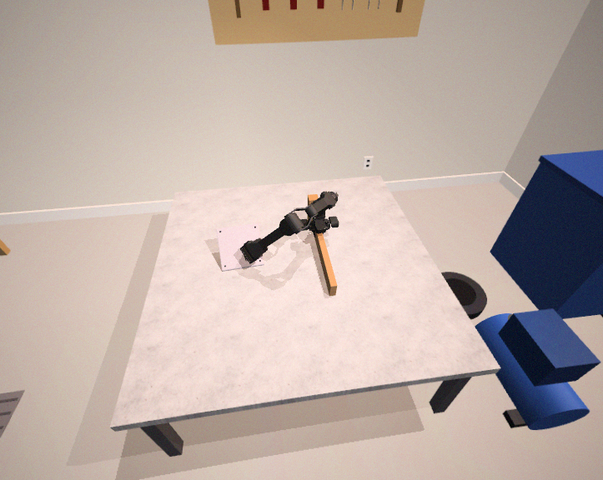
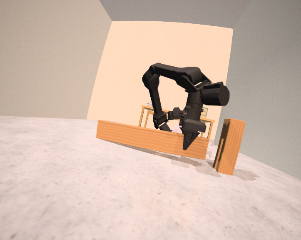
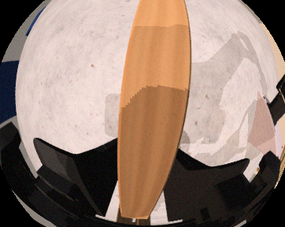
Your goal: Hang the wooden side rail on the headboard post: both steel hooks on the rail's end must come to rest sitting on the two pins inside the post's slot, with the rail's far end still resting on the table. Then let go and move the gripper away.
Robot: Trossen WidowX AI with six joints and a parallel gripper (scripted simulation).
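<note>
My gripper tip is 2 cm short of the headboard post, 14 cm to the right of it and 5 cm below it.
</note>
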